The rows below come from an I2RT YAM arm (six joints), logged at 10 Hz.
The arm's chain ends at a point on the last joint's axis. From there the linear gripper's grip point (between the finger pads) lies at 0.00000 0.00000 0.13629 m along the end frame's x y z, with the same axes.
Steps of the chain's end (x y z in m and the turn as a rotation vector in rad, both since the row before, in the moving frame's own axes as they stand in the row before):
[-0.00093, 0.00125, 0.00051, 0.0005, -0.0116, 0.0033]
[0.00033, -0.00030, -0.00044, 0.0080, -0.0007, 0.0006]
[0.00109, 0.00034, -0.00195, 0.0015, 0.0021, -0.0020]
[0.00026, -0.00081, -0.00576, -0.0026, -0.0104, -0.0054]
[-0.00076, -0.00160, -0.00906, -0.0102, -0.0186, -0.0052]
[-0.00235, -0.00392, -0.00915, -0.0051, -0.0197, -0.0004]
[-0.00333, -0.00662, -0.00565, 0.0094, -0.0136, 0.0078]
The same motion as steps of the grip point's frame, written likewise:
[-0.00251, 0.00118, 0.00050, 0.0005, -0.0116, 0.0033]
[0.00023, -0.00139, -0.00044, 0.0080, -0.0007, 0.0006]
[0.00138, 0.00014, -0.00195, 0.0015, 0.0021, -0.0020]
[-0.00116, -0.00045, -0.00577, -0.0026, -0.0104, -0.0054]
[-0.00329, -0.00020, -0.00909, -0.0102, -0.0186, -0.0052]
[-0.00503, -0.00322, -0.00918, -0.0051, -0.0197, -0.0004]
[-0.00518, -0.00791, -0.00567, 0.0094, -0.0136, 0.0078]

